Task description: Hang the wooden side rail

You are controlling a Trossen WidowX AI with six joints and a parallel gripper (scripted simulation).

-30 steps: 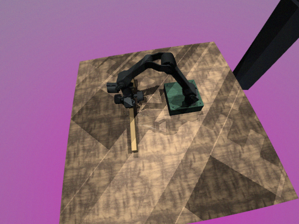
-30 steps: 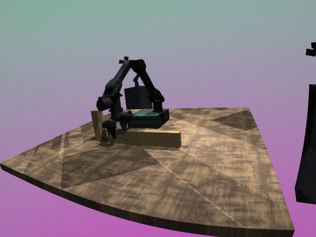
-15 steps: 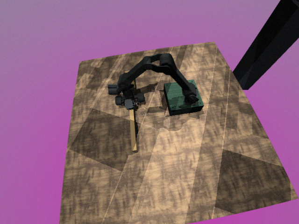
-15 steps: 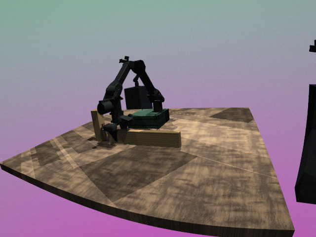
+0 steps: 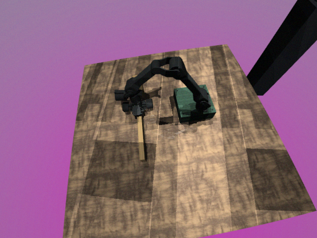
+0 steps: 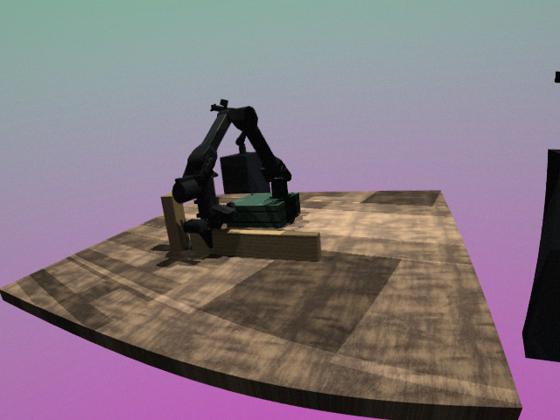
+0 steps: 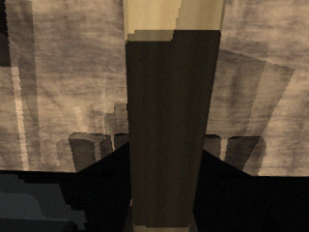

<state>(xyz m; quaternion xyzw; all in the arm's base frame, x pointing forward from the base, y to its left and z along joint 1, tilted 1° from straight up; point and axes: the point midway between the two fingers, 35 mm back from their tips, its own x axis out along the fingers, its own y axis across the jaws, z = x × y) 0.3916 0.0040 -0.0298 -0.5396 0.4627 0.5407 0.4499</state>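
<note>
The headboard post lies 150 mm to the right of my gripper tip, 60 mm above it and 10 mm ahead of it.
</note>
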